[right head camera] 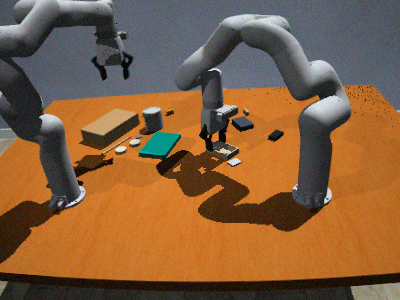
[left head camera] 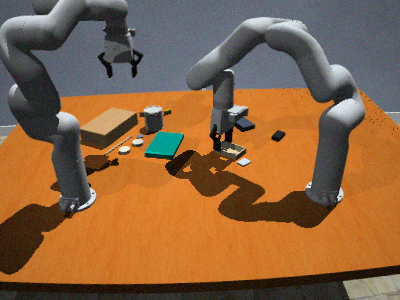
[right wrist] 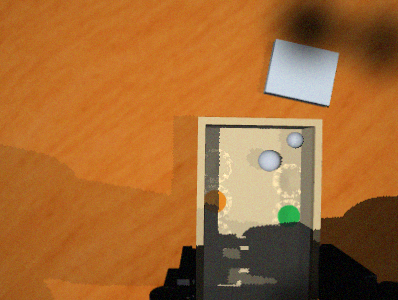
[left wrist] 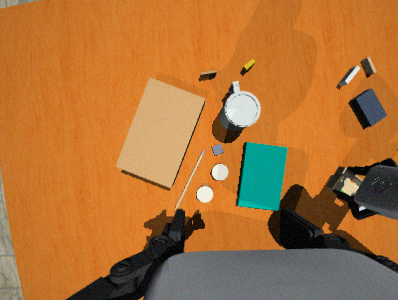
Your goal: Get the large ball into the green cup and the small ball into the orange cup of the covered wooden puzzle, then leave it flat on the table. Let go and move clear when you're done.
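Frame: origin at the left arm's base, x left, y back, z up, level; millimetres.
Seen in the pictures: left gripper, fingertip midpoint: (right head camera: 115, 78) (left head camera: 122, 76) (left wrist: 232, 225); right gripper, fingertip midpoint: (right head camera: 216, 145) (left head camera: 222, 145) (right wrist: 256, 271) (left wrist: 344, 181); left arm's base at its link origin: (right head camera: 68, 197) (left head camera: 77, 199); right arm's base at its link origin: (right head camera: 311, 195) (left head camera: 324, 193).
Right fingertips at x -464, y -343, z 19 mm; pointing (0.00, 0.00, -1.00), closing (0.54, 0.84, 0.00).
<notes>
Pixels of each thing's middle, then the offset from my right fingertips to it. "spot": a spot on its surface instead.
- covered wooden puzzle at the middle of its body: (right wrist: 254, 211) (right head camera: 222, 149) (left head camera: 229, 149) (left wrist: 349, 187) dx -27, dy +18, dz -8 mm
- large ball at the middle of its body: (right wrist: 268, 160) dx -47, dy +41, dz -10 mm
- small ball at the middle of its body: (right wrist: 295, 140) dx -48, dy +62, dz -11 mm
- orange cup at a spot on its surface: (right wrist: 220, 201) spot: dx -44, dy +4, dz +0 mm
- green cup at a spot on its surface: (right wrist: 289, 215) spot: dx -17, dy +32, dz +0 mm
- pale blue tile at the middle of its body: (right wrist: 300, 73) (left head camera: 243, 162) dx -80, dy +89, dz -16 mm
- navy box at the middle of its body: (left wrist: 368, 108) (right head camera: 242, 123) (left head camera: 243, 123) dx -83, dy -207, dz -10 mm
- black block at the middle of its body: (right head camera: 276, 135) (left head camera: 278, 135) dx -227, dy -110, dz -12 mm
- teal book at the middle of its body: (left wrist: 261, 176) (left head camera: 165, 144) (right head camera: 160, 144) dx +228, dy -15, dz -11 mm
- mug at the middle of its body: (left wrist: 237, 106) (left head camera: 153, 116) (right head camera: 153, 117) dx +306, dy -193, dz +24 mm
- cardboard box at the middle of its body: (left wrist: 162, 133) (left head camera: 109, 126) (right head camera: 110, 126) dx +491, dy -127, dz +9 mm
The covered wooden puzzle (left head camera: 240, 155) (right head camera: 232, 156) (right wrist: 260, 121) is a pale tray lying flat on the table. In the right wrist view the large ball (right wrist: 269, 160) lies near its upper end, and the small ball (right wrist: 295, 140) lies above and right of it, near the corner. The orange cup (right wrist: 220, 201) is by the left wall, the green cup (right wrist: 289, 215) toward the right wall; both balls are outside them. My right gripper (left head camera: 223, 145) (right head camera: 216, 145) (right wrist: 256, 271) is shut on the puzzle's two long sides; its shadow darkens the lower part. My left gripper (left head camera: 122, 75) (right head camera: 115, 77) (left wrist: 232, 225) is open and empty, high above the table.
A pale blue tile (left head camera: 243, 162) (right wrist: 301, 72) lies beside the puzzle. A navy box (left head camera: 245, 124) (left wrist: 369, 108) and a black block (left head camera: 278, 135) are nearby. A teal book (left head camera: 165, 145), a mug (left head camera: 153, 119), a cardboard box (left head camera: 107, 125) and white discs (left wrist: 220, 172) lie at the left.
</notes>
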